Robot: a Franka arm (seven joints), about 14 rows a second.
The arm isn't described. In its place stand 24 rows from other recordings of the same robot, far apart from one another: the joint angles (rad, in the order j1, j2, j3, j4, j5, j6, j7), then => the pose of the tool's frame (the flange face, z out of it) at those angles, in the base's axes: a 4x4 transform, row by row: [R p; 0 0 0 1], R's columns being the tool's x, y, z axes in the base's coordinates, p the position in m.
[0.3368 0.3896 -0.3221 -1.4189 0.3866 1.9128 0.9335] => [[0.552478, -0.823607, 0.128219, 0.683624], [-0.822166, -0.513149, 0.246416, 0.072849], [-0.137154, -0.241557, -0.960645, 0.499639], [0, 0, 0, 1]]
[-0.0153 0.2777 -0.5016 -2.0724 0.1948 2.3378 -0.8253] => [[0.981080, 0.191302, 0.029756, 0.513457], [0.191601, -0.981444, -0.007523, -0.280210], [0.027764, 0.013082, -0.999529, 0.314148], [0, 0, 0, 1]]
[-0.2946 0.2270 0.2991 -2.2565 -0.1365 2.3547 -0.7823] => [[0.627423, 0.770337, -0.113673, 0.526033], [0.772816, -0.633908, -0.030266, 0.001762], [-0.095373, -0.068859, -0.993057, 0.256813], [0, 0, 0, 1]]
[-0.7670 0.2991 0.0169 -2.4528 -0.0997 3.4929 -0.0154] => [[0.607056, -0.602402, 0.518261, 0.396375], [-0.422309, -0.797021, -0.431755, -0.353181], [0.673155, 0.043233, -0.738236, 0.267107], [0, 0, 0, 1]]
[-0.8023 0.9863 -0.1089 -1.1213 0.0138 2.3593 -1.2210] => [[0.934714, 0.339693, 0.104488, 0.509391], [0.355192, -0.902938, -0.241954, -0.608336], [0.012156, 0.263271, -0.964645, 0.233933], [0, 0, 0, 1]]
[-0.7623 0.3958 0.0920 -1.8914 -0.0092 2.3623 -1.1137] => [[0.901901, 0.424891, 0.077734, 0.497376], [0.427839, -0.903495, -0.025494, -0.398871], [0.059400, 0.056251, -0.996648, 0.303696], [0, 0, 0, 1]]
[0.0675 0.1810 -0.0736 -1.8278 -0.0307 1.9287 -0.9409] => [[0.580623, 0.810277, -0.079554, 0.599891], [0.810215, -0.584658, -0.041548, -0.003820], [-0.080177, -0.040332, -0.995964, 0.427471], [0, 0, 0, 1]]
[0.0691 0.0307 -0.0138 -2.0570 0.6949 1.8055 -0.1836] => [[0.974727, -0.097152, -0.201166, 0.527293], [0.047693, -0.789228, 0.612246, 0.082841], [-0.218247, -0.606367, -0.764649, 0.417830], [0, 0, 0, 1]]
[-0.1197 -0.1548 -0.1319 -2.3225 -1.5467 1.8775 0.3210] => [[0.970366, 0.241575, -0.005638, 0.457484], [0.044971, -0.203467, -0.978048, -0.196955], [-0.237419, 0.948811, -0.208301, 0.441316], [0, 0, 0, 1]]
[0.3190 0.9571 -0.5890 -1.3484 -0.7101 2.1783 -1.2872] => [[-0.096098, 0.994575, 0.039816, 0.735439], [0.500701, 0.082874, -0.861644, -0.115088], [-0.860270, -0.062866, -0.505949, 0.231156], [0, 0, 0, 1]]
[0.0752 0.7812 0.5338 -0.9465 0.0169 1.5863 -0.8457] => [[0.267043, 0.936004, -0.229312, 0.676766], [0.933716, -0.192426, 0.301906, 0.297610], [0.238459, -0.294734, -0.925348, 0.450145], [0, 0, 0, 1]]
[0.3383 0.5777 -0.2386 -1.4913 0.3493 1.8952 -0.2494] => [[0.962557, 0.219134, -0.159575, 0.678853], [0.246705, -0.952101, 0.180669, 0.119048], [-0.112341, -0.213272, -0.970513, 0.330684], [0, 0, 0, 1]]
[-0.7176 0.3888 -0.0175 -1.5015 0.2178 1.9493 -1.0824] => [[0.944626, 0.274981, 0.179071, 0.516137], [0.260544, -0.960253, 0.100153, -0.444911], [0.199493, -0.047951, -0.978725, 0.451667], [0, 0, 0, 1]]
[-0.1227 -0.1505 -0.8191 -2.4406 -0.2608 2.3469 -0.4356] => [[0.948851, -0.312490, -0.045075, 0.276333], [-0.314948, -0.946828, -0.065761, -0.383523], [-0.022129, 0.076593, -0.996817, 0.342580], [0, 0, 0, 1]]
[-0.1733 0.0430 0.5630 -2.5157 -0.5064 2.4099 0.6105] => [[0.983389, 0.175011, 0.048139, 0.415440], [0.181299, -0.934268, -0.307040, 0.169215], [-0.008761, 0.310667, -0.950478, 0.254459], [0, 0, 0, 1]]
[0.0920 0.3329 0.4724 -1.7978 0.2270 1.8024 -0.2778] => [[0.684005, 0.595684, -0.421067, 0.506449], [0.702831, -0.692734, 0.161707, 0.321431], [-0.195361, -0.406547, -0.892498, 0.365817], [0, 0, 0, 1]]
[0.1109 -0.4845 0.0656 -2.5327 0.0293 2.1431 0.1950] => [[0.994853, -0.038645, 0.093672, 0.396110], [-0.039766, -0.999158, 0.010125, 0.072435], [0.093202, -0.013798, -0.995552, 0.449281], [0, 0, 0, 1]]
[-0.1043 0.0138 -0.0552 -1.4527 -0.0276 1.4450 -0.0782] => [[0.996131, -0.084031, -0.025713, 0.538443], [-0.084659, -0.996112, -0.024365, -0.089637], [-0.023565, 0.026447, -0.999372, 0.661051], [0, 0, 0, 1]]
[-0.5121 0.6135 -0.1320 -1.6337 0.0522 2.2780 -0.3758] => [[0.961983, -0.272994, 0.007931, 0.560940], [-0.272278, -0.960916, -0.050051, -0.405312], [0.021284, 0.045989, -0.998715, 0.266554], [0, 0, 0, 1]]
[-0.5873 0.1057 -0.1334 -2.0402 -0.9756 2.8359 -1.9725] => [[-0.341142, 0.867221, 0.362699, 0.484952], [0.560853, 0.497422, -0.661827, -0.366094], [-0.754365, -0.022357, -0.656075, 0.453273], [0, 0, 0, 1]]
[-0.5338 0.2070 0.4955 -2.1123 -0.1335 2.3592 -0.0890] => [[0.989222, 0.129453, 0.068418, 0.574851], [0.129727, -0.991550, 0.000442, -0.029126], [0.067897, 0.008439, -0.997657, 0.334910], [0, 0, 0, 1]]
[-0.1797 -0.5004 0.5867 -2.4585 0.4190 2.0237 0.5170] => [[0.938458, -0.345230, -0.010592, 0.370556], [-0.342132, -0.933367, 0.108493, 0.193089], [-0.047342, -0.098192, -0.994041, 0.444280], [0, 0, 0, 1]]
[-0.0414 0.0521 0.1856 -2.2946 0.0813 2.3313 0.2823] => [[0.980700, -0.194217, -0.022515, 0.511551], [-0.192389, -0.979105, 0.065877, 0.075601], [-0.034839, -0.060274, -0.997574, 0.326396], [0, 0, 0, 1]]
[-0.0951 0.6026 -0.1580 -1.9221 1.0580 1.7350 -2.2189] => [[0.296579, 0.948995, -0.107004, 0.561601], [0.498259, -0.058174, 0.865074, -0.062316], [0.814726, -0.309879, -0.490098, 0.166954], [0, 0, 0, 1]]
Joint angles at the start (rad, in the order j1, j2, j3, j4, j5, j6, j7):
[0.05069 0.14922 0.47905 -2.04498 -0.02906 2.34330 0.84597]
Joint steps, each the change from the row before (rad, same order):
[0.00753 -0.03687 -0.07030 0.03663 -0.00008 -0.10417 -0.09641]
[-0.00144 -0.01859 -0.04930 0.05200 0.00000 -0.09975 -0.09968]
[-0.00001 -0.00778 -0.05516 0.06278 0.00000 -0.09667 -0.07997]
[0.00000 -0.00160 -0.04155 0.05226 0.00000 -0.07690 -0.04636]
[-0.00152 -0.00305 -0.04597 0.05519 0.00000 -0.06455 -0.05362]
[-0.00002 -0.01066 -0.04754 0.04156 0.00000 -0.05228 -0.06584]
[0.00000 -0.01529 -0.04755 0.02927 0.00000 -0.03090 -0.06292]
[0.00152 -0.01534 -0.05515 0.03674 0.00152 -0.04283 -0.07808]
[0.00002 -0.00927 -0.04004 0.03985 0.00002 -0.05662 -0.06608]
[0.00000 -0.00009 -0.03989 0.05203 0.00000 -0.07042 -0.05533]
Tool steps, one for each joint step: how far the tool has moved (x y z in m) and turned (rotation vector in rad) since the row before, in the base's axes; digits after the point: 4 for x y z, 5 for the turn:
[0.0138 -0.0331 0.0239 -0.05153 0.01171 0.03448]
[0.0122 -0.0268 0.0238 -0.03499 0.01770 0.04789]
[0.0134 -0.0295 0.0242 -0.02430 0.02013 0.02321]
[0.0087 -0.0229 0.0183 -0.01487 0.02043 0.00340]
[0.0089 -0.0264 0.0219 -0.00906 0.00530 0.00465]
[0.0046 -0.0270 0.0211 -0.00850 -0.00028 0.01706]
[0.0022 -0.0271 0.0200 -0.00545 -0.01322 0.01454]
[-0.0001 -0.0308 0.0226 -0.00571 -0.00809 0.02295]
[-0.0031 -0.0233 0.0193 -0.00644 0.00862 0.02445]
[-0.0034 -0.0230 0.0186 -0.00483 0.01951 0.01346]

